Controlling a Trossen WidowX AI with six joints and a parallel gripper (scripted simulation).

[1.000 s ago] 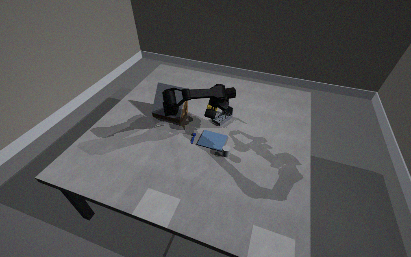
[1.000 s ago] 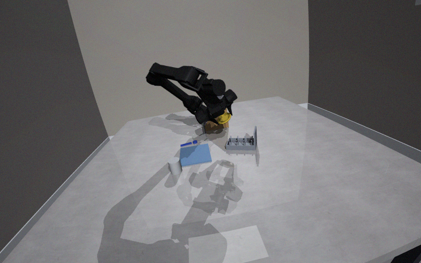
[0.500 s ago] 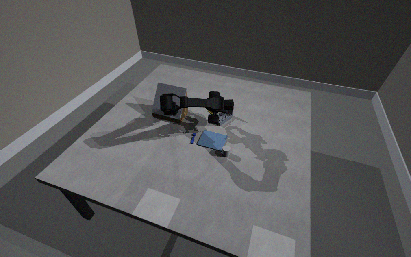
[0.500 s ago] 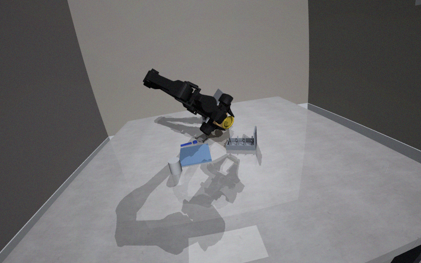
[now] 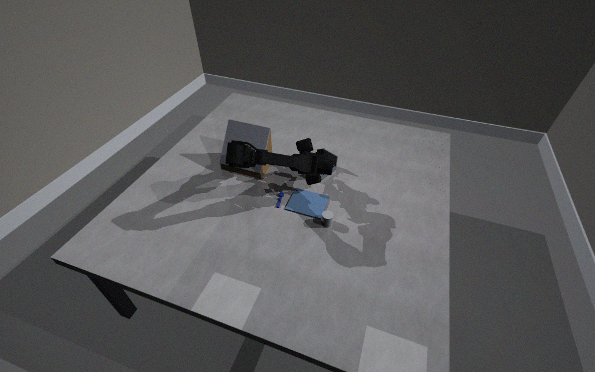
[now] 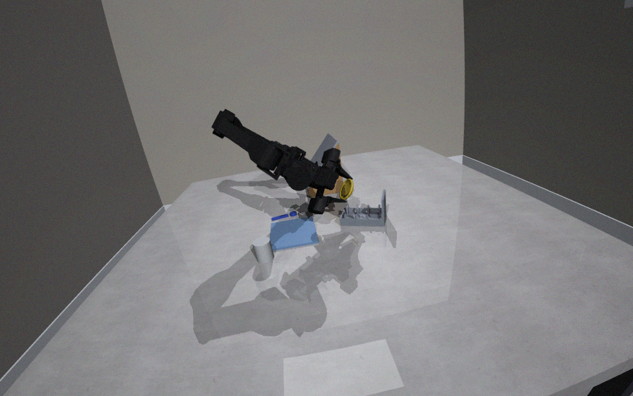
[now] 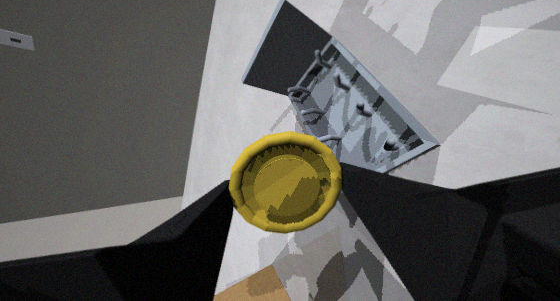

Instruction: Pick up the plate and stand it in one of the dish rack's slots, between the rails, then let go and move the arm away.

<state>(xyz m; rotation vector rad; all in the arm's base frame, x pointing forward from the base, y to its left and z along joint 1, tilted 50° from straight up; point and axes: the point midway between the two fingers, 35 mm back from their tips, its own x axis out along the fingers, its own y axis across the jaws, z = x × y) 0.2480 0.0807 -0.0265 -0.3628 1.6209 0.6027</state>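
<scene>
The grey dish rack lies 4 cm ahead of my gripper tip, 3 cm to the left of it and 6 cm below it. The rest, counted from my gripper tip: blue mat 6 cm ahead, 18 cm to the right, 8 cm below; yellow plate 1 cm to the right; white cup 17 cm ahead, 24 cm to the right, 6 cm below.
</scene>
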